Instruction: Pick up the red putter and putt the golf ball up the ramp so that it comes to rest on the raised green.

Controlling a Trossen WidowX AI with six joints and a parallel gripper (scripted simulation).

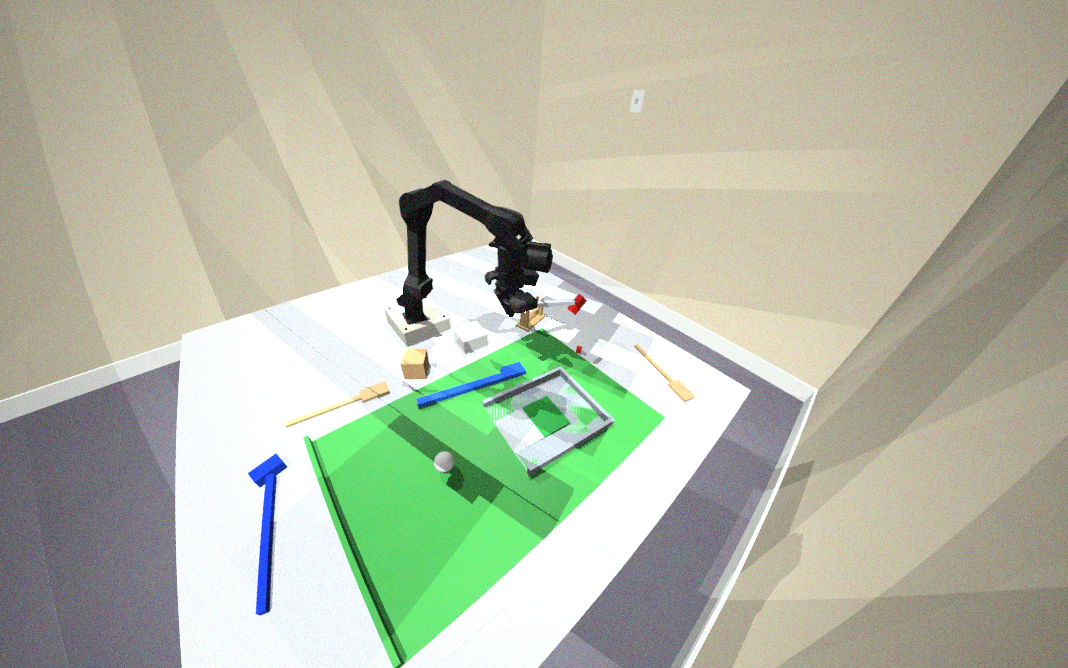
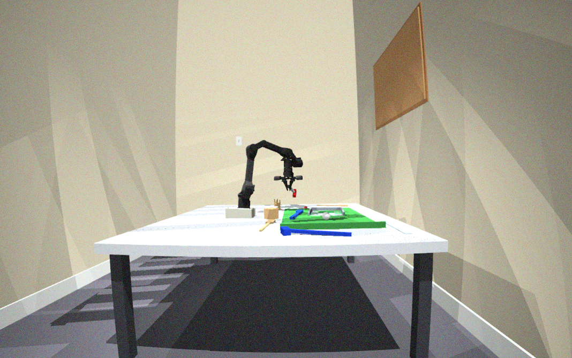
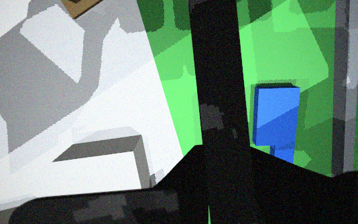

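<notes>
Now: gripper tip 260 mm to the left of the wooden cube, 110 mm above it and 70 mm past it. The rest, counted from my gripper tip: green mat: 230 mm ahead, 170 mm to the right, 140 mm below; then small red marker: 200 mm to the left, 140 mm below, 100 mm ahead; then white block: 120 mm below, 110 mm behind, 70 mm to the right.
</notes>
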